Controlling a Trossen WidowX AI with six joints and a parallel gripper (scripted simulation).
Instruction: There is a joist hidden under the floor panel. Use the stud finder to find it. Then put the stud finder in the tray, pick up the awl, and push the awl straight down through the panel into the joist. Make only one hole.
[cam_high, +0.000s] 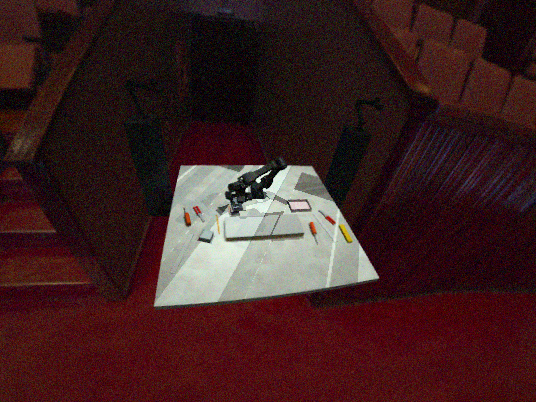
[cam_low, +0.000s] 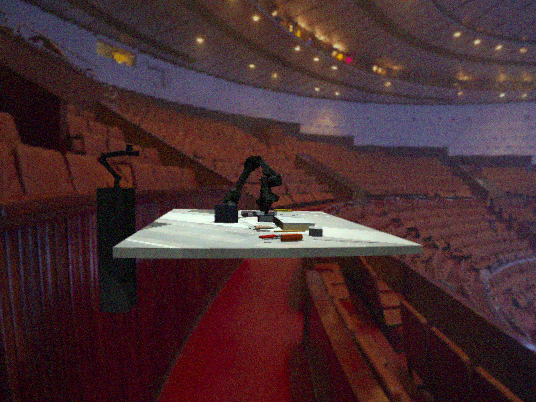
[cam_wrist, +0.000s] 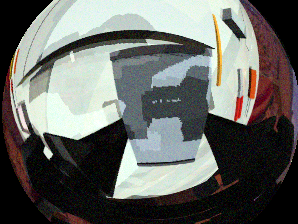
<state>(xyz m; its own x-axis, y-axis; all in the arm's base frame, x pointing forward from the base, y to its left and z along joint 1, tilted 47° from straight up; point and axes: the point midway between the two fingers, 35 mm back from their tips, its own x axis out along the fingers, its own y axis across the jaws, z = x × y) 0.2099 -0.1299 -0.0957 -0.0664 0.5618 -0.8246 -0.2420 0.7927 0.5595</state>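
The stud finder is 2 cm ahead of my gripper tip and 3 cm below it. Also, from my gripper tip: tray 8 cm behind, 50 cm to the left, 6 cm below; thin orange tool 13 cm ahead, 12 cm to the right, 7 cm below; grey block 25 cm ahead, 18 cm to the right, 5 cm below.
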